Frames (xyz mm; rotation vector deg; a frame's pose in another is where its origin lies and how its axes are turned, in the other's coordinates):
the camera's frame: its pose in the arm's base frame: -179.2 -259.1 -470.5 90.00 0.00 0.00
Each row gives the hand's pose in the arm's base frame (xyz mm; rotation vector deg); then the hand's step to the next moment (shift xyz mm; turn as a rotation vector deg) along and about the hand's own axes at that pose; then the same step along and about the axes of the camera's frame.
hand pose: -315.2 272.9 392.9 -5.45 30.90 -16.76
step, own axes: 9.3 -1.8 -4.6 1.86 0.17 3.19
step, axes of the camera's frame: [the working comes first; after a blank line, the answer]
step, axes of the arm's base frame: 4.8 -4.6 -8.2 3.22 -0.35 1.78

4.8 -8.2 4.6 3.22 1.78 0.35
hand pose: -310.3 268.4 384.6 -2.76 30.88 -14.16
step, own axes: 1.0 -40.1 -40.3 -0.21 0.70 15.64
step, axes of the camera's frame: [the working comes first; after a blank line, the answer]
step, axes of the arm's base frame: -28.7 -38.3 -30.7 8.01 0.43 13.45

-28.7 -30.7 38.3 8.01 13.45 -0.43
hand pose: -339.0 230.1 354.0 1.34 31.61 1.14
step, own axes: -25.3 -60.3 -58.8 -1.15 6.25 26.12
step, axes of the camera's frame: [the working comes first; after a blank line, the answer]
step, axes of the arm's base frame: -51.6 -59.9 -38.5 12.64 5.78 23.01

-51.6 -38.5 59.9 12.64 23.01 -5.78
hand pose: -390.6 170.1 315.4 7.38 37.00 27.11
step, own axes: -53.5 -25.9 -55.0 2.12 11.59 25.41
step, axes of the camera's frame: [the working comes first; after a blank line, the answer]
step, axes of the arm's base frame: -60.7 -49.3 -21.1 12.43 12.00 22.04

-60.7 -21.1 49.3 12.43 22.04 -12.00
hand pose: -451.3 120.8 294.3 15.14 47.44 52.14
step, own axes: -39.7 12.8 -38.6 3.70 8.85 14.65
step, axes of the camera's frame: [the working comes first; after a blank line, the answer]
step, axes of the arm's base frame: -49.2 -28.4 1.6 6.72 10.18 12.57

-49.2 1.6 28.4 6.72 12.57 -10.18
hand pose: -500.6 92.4 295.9 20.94 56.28 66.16
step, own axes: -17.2 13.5 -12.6 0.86 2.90 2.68
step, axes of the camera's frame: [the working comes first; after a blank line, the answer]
step, axes of the arm's base frame: -19.3 -12.7 10.3 0.48 2.54 3.11

-19.3 10.3 12.7 0.48 3.11 -2.54
